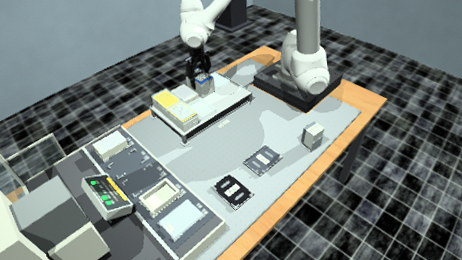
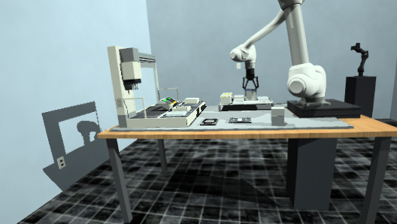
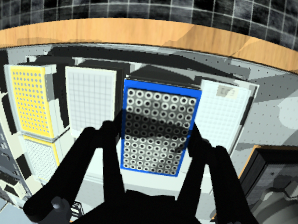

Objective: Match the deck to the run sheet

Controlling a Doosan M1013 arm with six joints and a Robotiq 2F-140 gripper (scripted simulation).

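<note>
My gripper is now 60 mm short of the shelf, 70 mm to the right of it and 70 mm above it. Also, from my hand: clear cover 220 mm ahead, 130 mm to the left; yellow-rimmed tip rack 220 mm ahead, 130 mm to the left, 20 mm below; blue-rimmed tip rack 10 mm behind, 10 mm to the left.
</note>
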